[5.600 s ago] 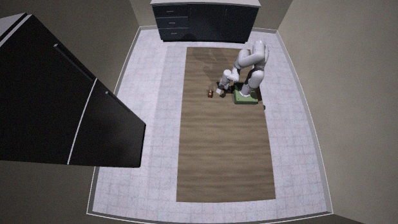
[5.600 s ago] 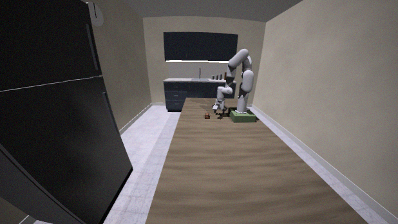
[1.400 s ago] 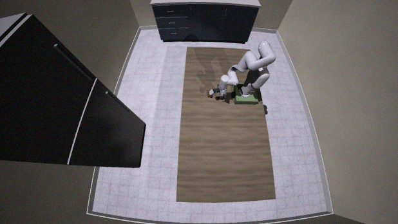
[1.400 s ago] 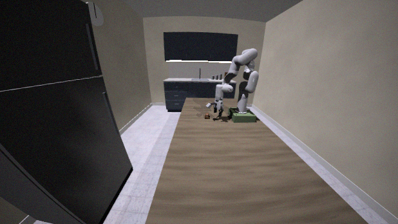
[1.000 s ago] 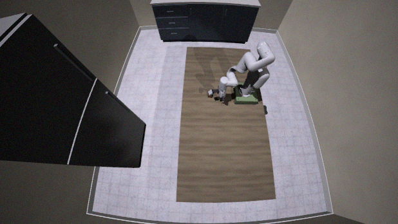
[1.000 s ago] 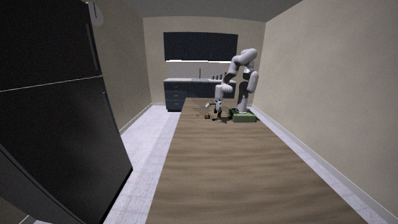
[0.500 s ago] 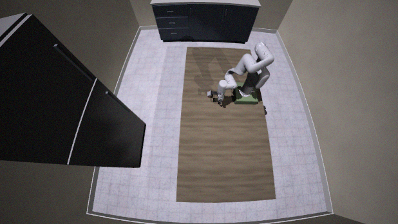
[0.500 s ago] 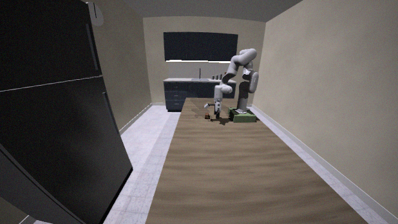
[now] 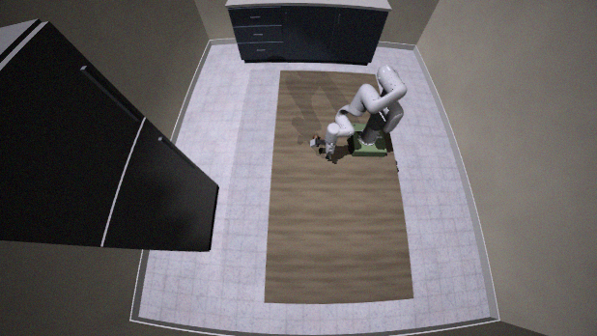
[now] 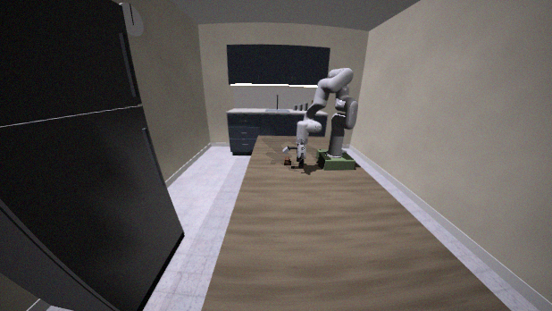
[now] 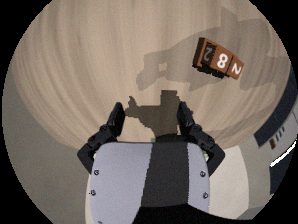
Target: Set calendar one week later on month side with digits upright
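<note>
Now: the calendar cube 70 mm ahead of my hand, 130 mm to the right of it and 30 mm below it. Also, from my hand: calendar tray (70 mm ahead, 110 mm to the right, 40 mm below).
</note>
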